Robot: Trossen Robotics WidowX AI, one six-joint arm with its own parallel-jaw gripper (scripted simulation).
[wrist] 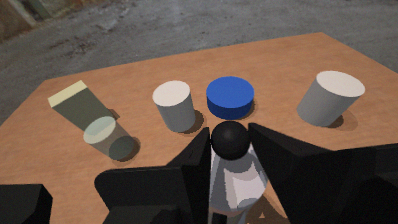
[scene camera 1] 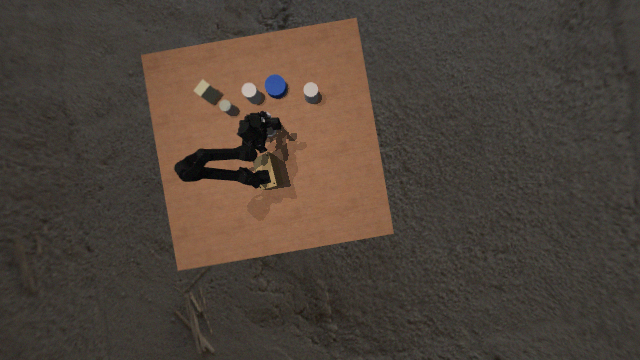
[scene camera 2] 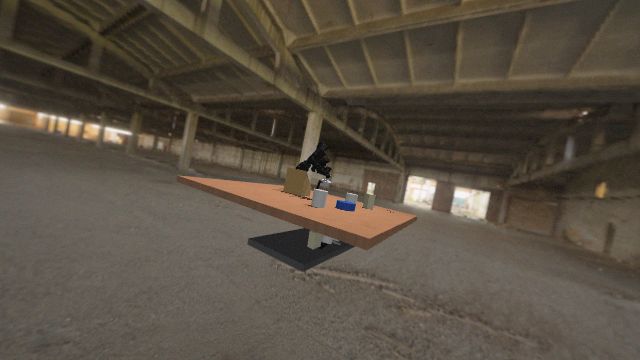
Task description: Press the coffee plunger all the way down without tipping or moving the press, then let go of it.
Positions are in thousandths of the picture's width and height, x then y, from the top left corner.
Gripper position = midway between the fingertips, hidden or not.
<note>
In view: the gripper (wrist: 574,583), a white cylinder (wrist: 436,449), a flat blue disc (wrist: 577,435), a tan-topped box (wrist: 195,467) and a white cylinder (wrist: 833,417).
</note>
